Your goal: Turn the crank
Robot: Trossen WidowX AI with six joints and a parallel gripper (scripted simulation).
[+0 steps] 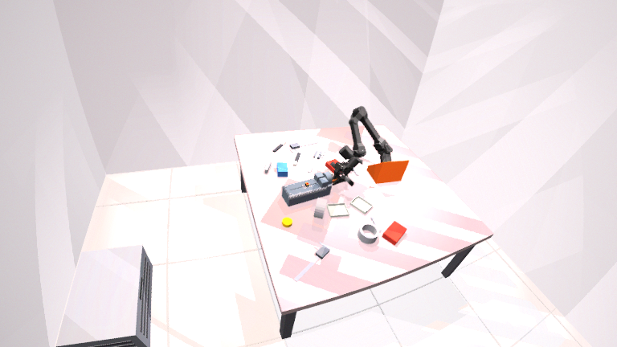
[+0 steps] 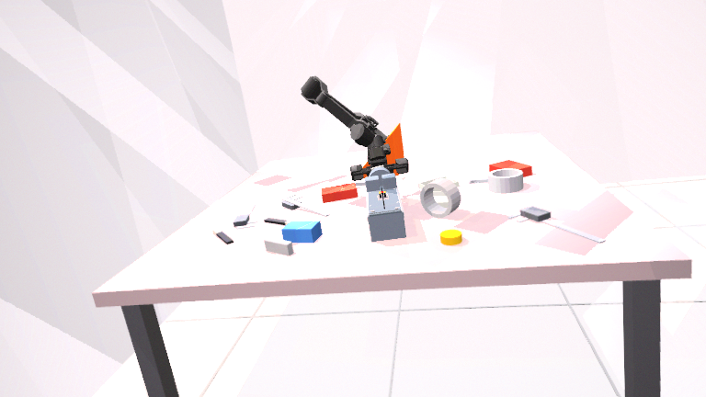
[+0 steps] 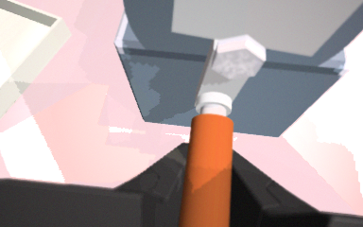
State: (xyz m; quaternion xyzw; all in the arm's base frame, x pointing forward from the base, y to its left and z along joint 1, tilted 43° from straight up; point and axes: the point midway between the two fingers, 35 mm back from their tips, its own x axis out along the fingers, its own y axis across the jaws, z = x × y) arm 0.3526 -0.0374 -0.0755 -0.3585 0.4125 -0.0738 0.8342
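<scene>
Now: gripper tip 2 cm below the orange handle and 2 cm past it. From my gripper tip the other things lie so: red pointer (16 cm ahead, 5 cm above, 2 cm to the left); yellow disc (32 cm ahead, 19 cm to the left, 3 cm below); blue block (23 cm ahead, 20 cm to the right, 2 cm below).
</scene>
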